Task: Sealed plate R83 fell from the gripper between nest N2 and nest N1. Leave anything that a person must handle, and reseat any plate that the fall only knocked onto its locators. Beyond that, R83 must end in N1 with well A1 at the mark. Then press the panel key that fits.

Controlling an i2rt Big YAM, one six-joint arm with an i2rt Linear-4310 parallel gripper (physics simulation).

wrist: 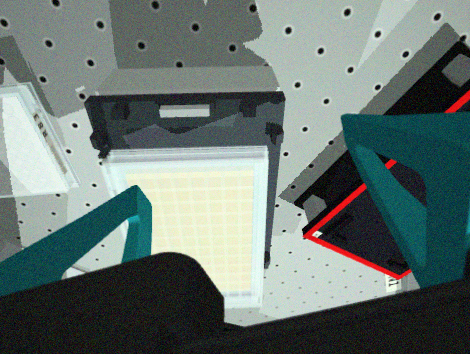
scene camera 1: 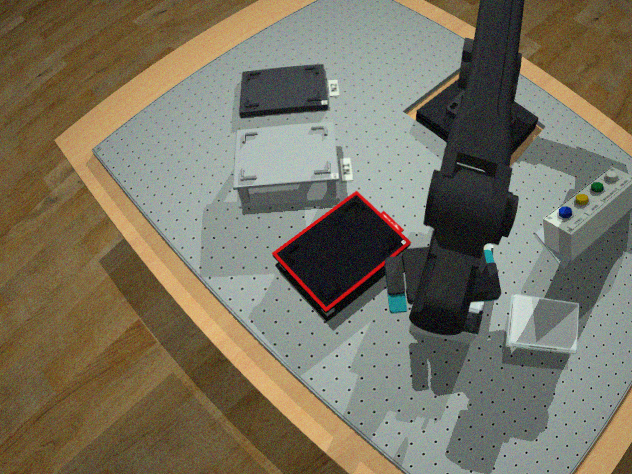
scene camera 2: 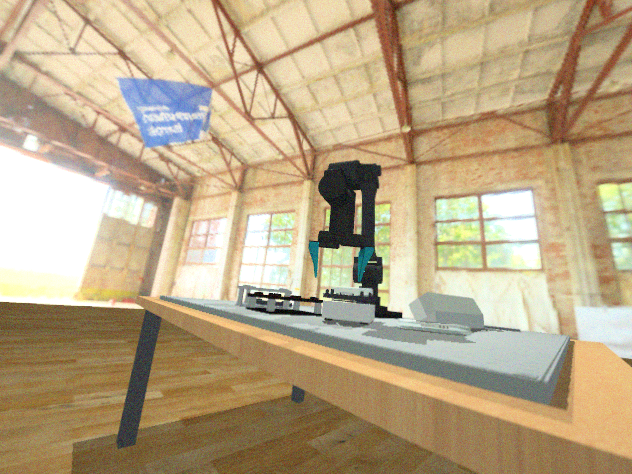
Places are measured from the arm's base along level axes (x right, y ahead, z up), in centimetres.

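Where they show: gripper, between the fingertips: [wrist: 237,164] [scene camera 2: 337,279].
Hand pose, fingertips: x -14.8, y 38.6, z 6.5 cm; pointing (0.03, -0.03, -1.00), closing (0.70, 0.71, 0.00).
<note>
Things, the pixels of their top centre, and the offset from my fingertips. "spot": a spot on its surface instead.
- dark nest, a spot on its surface: [wrist: 185,122] spot: dx -2.5, dy -0.7, dz -3.2 cm
- clear-rimmed plate with pale yellow wells, centre of its top: [wrist: 196,256] [scene camera 2: 353,285] dx +0.8, dy -7.6, dz -0.5 cm
- white raised nest, centre of its top: [scene camera 1: 284,150] [scene camera 2: 267,286] dx +33.8, dy -6.6, dz -2.1 cm
- red-outlined black nest, centre of its top: [wrist: 441,206] [scene camera 1: 342,246] [scene camera 2: 286,294] dx +16.4, dy -0.1, dz -4.1 cm
- panel, centre of its top: [scene camera 1: 601,197] [scene camera 2: 446,295] dx -13.1, dy -34.1, dz -0.3 cm
My gripper [scene camera 1: 443,278] [scene camera 2: 338,279] [wrist: 237,164] is open and empty, with its fingertips above a dark nest [wrist: 185,122]. A clear-rimmed plate with pale yellow wells [wrist: 200,225] lies in that nest; bare nest shows along its upper and right sides in the wrist view. A second clear, pale plate [scene camera 1: 543,323] [wrist: 25,145] lies apart, with small edge lettering too blurred to read surely. The white raised nest [scene camera 1: 285,153], apparently labelled N1, and the black nest [scene camera 1: 283,89], apparently N2, hold no visible plate. The arm hides most of the yellow plate in scene camera 1.
A red-outlined black nest [scene camera 1: 339,250] [wrist: 350,215] stands beside the gripper. The panel [scene camera 1: 566,239] [scene camera 2: 449,308] has blue [scene camera 1: 565,211], yellow [scene camera 1: 581,198], green [scene camera 1: 597,187] and white [scene camera 1: 611,176] keys. The arm's base is at the back right in scene camera 1.
</note>
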